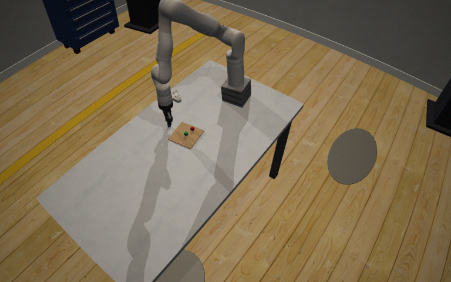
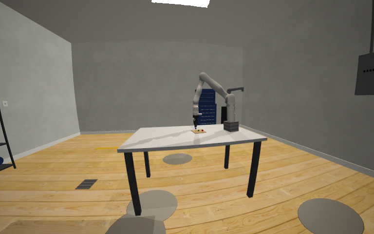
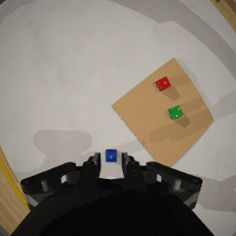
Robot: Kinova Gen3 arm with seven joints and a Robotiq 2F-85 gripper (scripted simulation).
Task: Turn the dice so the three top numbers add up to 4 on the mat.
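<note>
My gripper is now 4 cm above the blue die. The rest, counted from my hand: tan mat (1 cm ahead, 12 cm to the left, 4 cm below); green die (1 cm ahead, 12 cm to the left, 3 cm below); red die (4 cm behind, 13 cm to the left, 3 cm below).
</note>
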